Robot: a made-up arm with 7 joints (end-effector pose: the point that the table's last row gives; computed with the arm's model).
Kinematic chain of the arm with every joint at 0, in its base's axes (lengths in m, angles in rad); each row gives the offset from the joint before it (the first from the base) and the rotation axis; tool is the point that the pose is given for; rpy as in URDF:
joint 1: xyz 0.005 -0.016 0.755 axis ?
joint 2: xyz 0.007 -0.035 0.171 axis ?
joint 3: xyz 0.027 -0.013 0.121 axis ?
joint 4: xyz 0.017 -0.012 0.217 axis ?
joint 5: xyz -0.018 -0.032 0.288 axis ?
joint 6: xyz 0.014 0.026 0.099 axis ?
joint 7: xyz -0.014 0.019 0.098 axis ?
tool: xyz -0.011 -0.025 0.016 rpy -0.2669 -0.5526 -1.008
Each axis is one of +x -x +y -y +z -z.
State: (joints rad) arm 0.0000 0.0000 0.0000 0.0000 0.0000 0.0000 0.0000
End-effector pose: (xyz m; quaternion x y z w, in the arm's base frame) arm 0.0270 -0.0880 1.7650 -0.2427 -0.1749 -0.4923 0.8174
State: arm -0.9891 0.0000 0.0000 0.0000 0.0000 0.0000 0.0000
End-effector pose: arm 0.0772 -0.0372 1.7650 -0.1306 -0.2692 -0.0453 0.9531
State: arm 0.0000 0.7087 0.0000 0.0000 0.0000 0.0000 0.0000
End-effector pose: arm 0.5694 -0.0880 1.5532 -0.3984 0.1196 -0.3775 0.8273
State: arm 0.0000 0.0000 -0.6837 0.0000 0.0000 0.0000 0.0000
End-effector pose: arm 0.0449 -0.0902 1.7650 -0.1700 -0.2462 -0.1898 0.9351
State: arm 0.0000 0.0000 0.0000 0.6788 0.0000 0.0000 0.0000
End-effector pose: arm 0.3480 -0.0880 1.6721 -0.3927 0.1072 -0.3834 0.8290
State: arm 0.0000 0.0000 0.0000 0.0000 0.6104 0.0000 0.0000
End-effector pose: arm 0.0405 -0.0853 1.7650 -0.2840 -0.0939 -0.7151 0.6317
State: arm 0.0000 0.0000 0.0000 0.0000 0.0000 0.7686 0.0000
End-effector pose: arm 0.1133 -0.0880 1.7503 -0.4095 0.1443 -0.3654 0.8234
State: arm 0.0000 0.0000 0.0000 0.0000 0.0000 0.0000 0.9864
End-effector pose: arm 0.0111 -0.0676 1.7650 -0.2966 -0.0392 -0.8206 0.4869
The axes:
joint 1: -z
joint 2: +y
joint 3: -z
joint 4: +y
joint 5: -z
joint 6: +y
joint 7: -z

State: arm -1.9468 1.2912 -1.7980 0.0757 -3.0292 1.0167 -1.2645
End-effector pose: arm -0.1777 0.7645 1.0452 -0.6564 0.1242 0.1733 0.7236
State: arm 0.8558 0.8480 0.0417 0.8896 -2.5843 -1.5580 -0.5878
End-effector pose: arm 0.2997 -0.6219 1.0008 0.8108 -0.1731 -0.5077 0.2342
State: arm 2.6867 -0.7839 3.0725 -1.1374 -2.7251 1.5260 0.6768
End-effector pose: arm -0.0469 -0.0465 1.5236 -0.3652 -0.8166 0.3778 0.2389
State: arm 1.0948 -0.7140 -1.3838 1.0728 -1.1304 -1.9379 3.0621
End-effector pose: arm 0.0526 0.3040 1.4957 -0.0832 0.5321 -0.8425 0.0062
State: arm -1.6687 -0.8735 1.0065 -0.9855 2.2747 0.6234 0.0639
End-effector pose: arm -0.1838 -0.6553 1.0801 0.3433 0.7509 -0.4947 0.2712
